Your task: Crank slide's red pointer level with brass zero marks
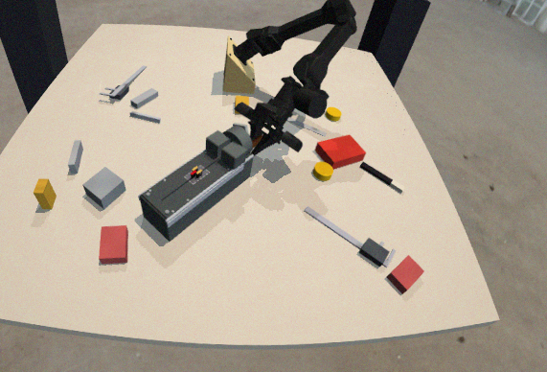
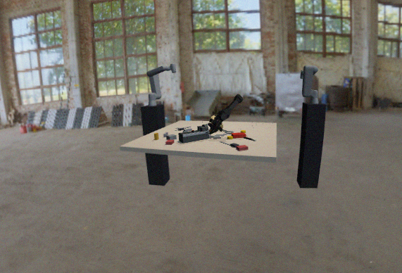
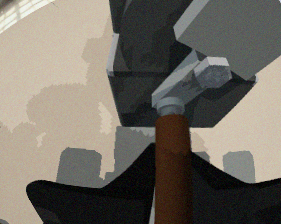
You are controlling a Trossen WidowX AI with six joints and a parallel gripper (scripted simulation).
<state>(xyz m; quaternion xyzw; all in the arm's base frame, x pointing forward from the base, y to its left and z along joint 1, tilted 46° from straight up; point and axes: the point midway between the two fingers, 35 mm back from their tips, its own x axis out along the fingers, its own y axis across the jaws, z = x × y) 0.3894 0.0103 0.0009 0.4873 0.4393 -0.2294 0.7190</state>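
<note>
My gripper tip is now 4 cm below the crank. The rest, counted from my gripper tip: brown handle (1 cm behind, 1 cm to the left, 3 cm above); then grey bar (16 cm behind, 19 cm to the left, 3 cm below); then red pointer (11 cm ahead, 14 cm to the right, 5 cm above).
</note>
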